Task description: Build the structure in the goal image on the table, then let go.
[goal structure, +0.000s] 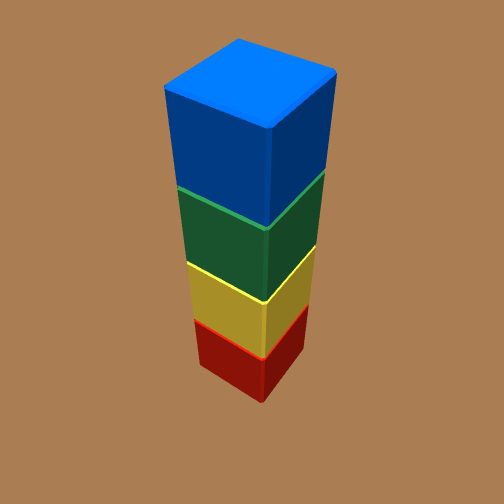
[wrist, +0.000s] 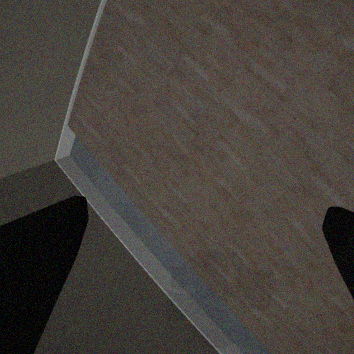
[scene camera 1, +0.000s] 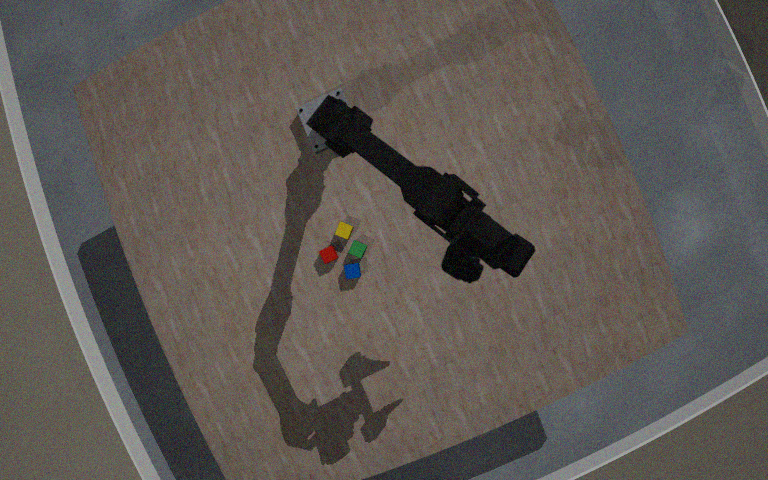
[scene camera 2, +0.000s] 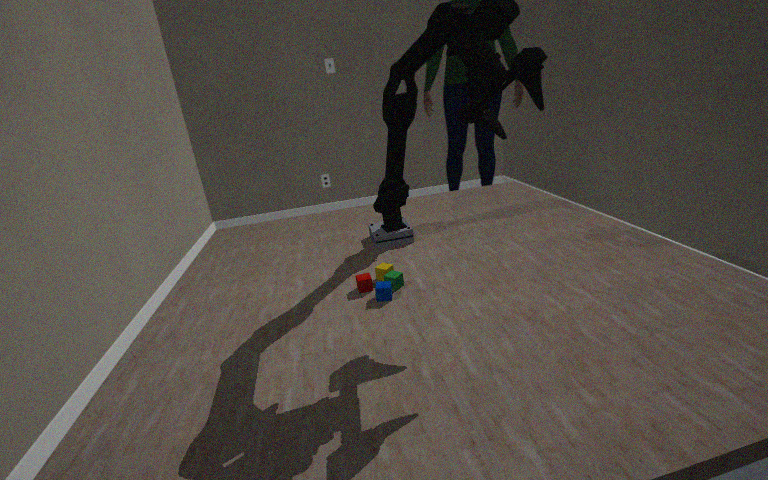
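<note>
Four small cubes lie apart in a close group on the wood-look table [scene camera 1: 509, 350]. The yellow cube [scene camera 1: 343, 230] [scene camera 2: 384, 271] is nearest the arm's base. The red cube [scene camera 1: 328, 254] [scene camera 2: 364, 282] is at the left in both scene views. The green cube [scene camera 1: 357, 249] [scene camera 2: 393, 280] is at the right, and the blue cube [scene camera 1: 352, 271] [scene camera 2: 383, 291] is farthest from the base. All sit flat, none stacked. My gripper [scene camera 2: 523, 122] [wrist: 208, 213] is open and empty, high above the surface and well away from the cubes. No cube shows in the wrist view.
The arm's grey base plate [scene camera 1: 308, 110] [scene camera 2: 391, 234] stands behind the cubes. The arm's shadow passes left of them. A person [scene camera 2: 456, 113] stands behind the arm in scene camera 2. Walls with a white baseboard [scene camera 2: 113, 345] border the surface.
</note>
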